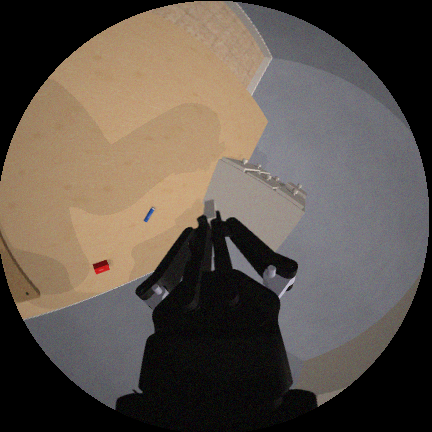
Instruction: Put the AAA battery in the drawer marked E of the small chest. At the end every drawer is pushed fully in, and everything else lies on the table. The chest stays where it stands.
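Places are measured from the arm's base along level axes (x ahead, y left, z up), in millimetres.
Pixels of known places: gripper, between the fingertips: [210, 207].
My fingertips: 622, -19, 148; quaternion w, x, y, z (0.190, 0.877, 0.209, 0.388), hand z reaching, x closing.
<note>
For each thing: its middle in the pictures, then the offset to it from my fingertips, as dx, dy, dz. Level surfaces: height alone.
- grey small chest, middle of its body: [261, 199] +347, -67, -6
- AAA battery, middle of its body: [148, 213] -31, -114, -152
- small red object, middle of its body: [101, 266] -203, -236, -148
- wooden table, height of its surface: dz -157
The grey small chest [250, 205] stands at the table's edge, right of centre, seen mostly from above. Its drawer fronts with pale knobs face the upper right; some fronts appear to stick out unevenly, and the letters cannot be read. The AAA battery [149, 215], blue with a pale end, lies on the table to the left of the chest. My gripper [210, 207] is shut and empty; its fingertips show in front of the chest's left part and hide some of it.
A small red object [101, 267] lies on the wooden table [165, 135], lower left of the battery. A curved brown wooden thing [17, 275] is at the far left edge. Blue-grey floor [350, 200] lies beyond the table's edge.
</note>
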